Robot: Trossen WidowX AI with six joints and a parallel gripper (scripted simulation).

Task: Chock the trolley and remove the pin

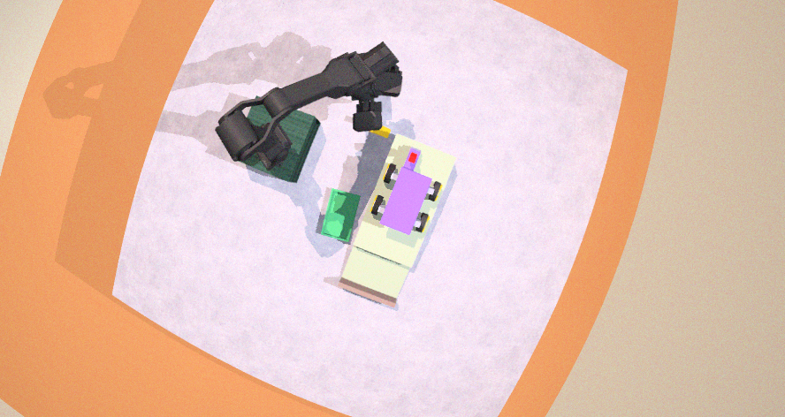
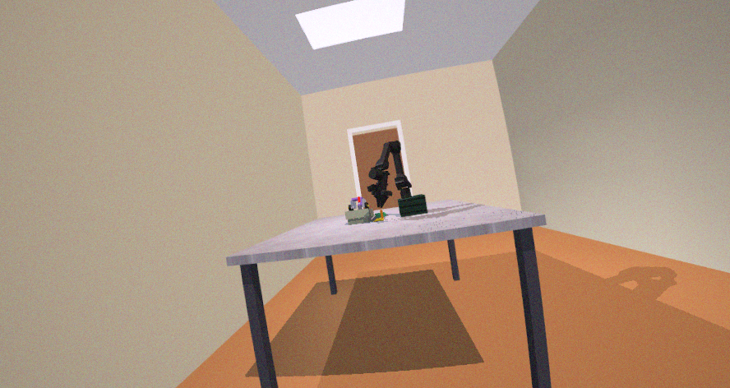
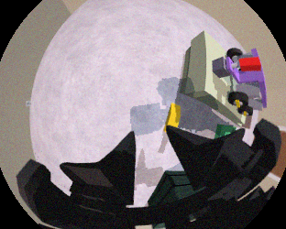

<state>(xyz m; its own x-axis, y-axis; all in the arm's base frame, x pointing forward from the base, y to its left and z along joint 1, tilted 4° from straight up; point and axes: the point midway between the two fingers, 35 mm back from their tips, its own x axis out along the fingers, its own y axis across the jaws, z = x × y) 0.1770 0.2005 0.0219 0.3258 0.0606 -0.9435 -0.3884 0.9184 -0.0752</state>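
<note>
Now: gripper tip 60 mm to the left of the yellow chock, 60 mm above it and 20 mm short of it. The rest, counted from my gripper tip: red-headed stop pin (130 mm ahead, 100 mm to the right, 40 mm above); purple-topped trolley (200 mm to the right, 150 mm ahead, 20 mm above); ramp (200 mm to the right, 150 mm ahead, 40 mm below).
</note>
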